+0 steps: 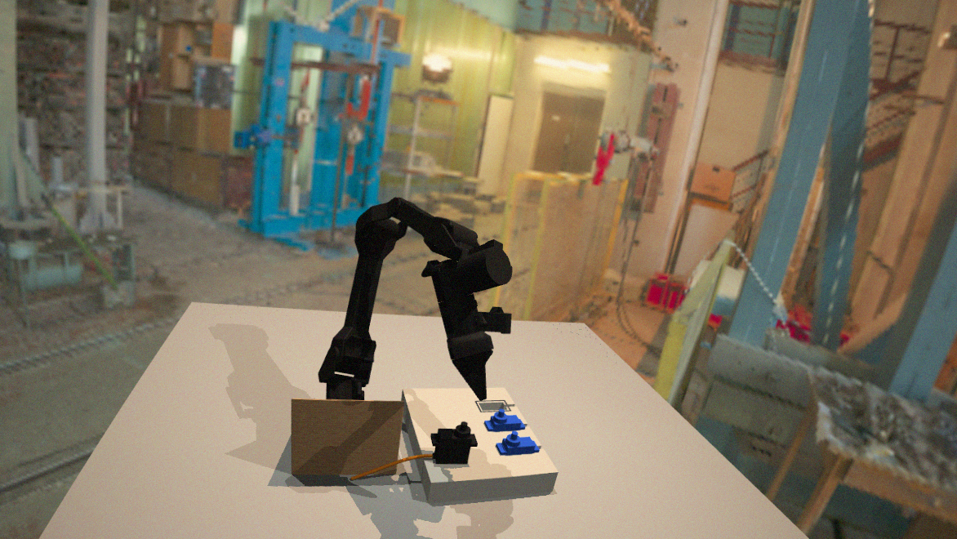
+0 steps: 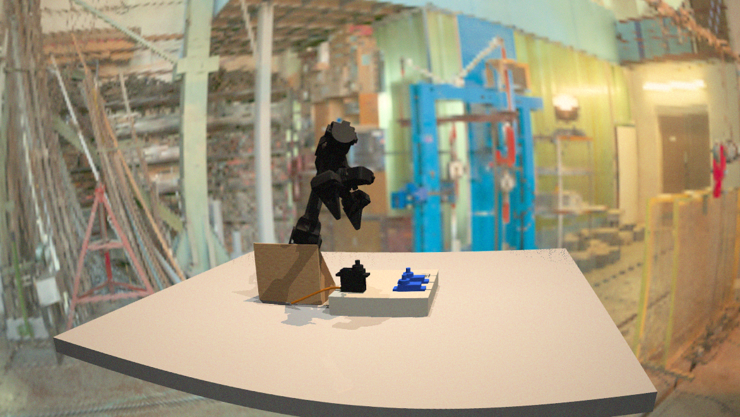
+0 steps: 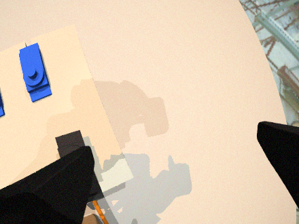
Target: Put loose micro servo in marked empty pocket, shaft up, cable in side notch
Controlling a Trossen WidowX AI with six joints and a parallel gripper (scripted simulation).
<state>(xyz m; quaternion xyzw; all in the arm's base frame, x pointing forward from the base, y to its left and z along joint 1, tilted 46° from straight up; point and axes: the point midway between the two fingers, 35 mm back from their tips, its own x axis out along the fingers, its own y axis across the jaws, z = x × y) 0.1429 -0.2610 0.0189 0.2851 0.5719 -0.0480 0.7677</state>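
Right now my gripper tip is 3 cm short of the deck, 15 cm to the right of it and 20 cm above it.
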